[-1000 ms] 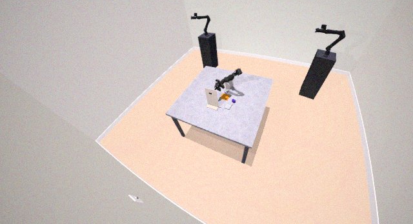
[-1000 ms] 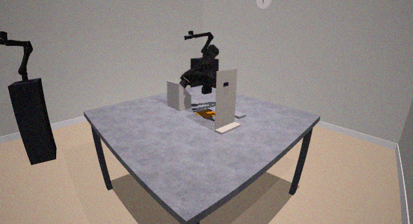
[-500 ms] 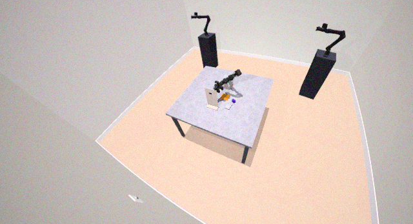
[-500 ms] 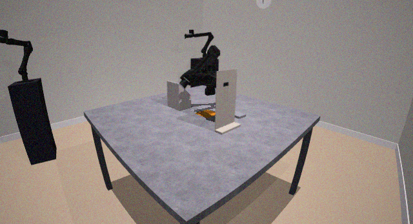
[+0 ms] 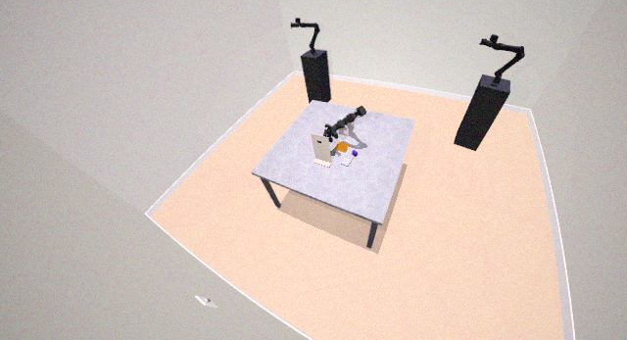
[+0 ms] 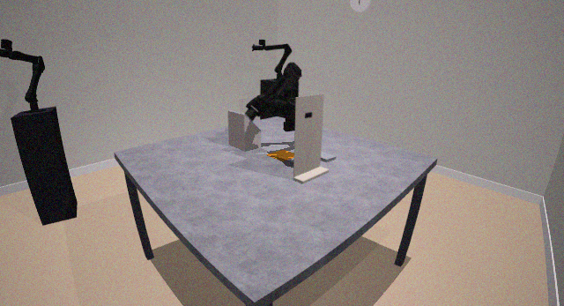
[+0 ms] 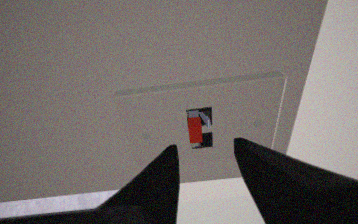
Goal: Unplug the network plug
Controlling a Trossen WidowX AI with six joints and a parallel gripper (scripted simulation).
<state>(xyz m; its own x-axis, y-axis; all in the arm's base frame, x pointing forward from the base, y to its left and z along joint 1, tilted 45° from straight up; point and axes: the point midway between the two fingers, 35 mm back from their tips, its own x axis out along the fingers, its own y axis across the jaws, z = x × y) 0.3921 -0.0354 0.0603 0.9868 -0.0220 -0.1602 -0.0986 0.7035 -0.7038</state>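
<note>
Right now the network plug is 3 cm ahead of my gripper tip. Round my gripper tip: flat pale plate: 25 cm below, 20 cm to the left, 6 cm behind; then upright beige panel: 10 cm below, 5 cm ahead; then orange marked square: 25 cm below, 20 cm behind, 6 cm to the left.
</note>
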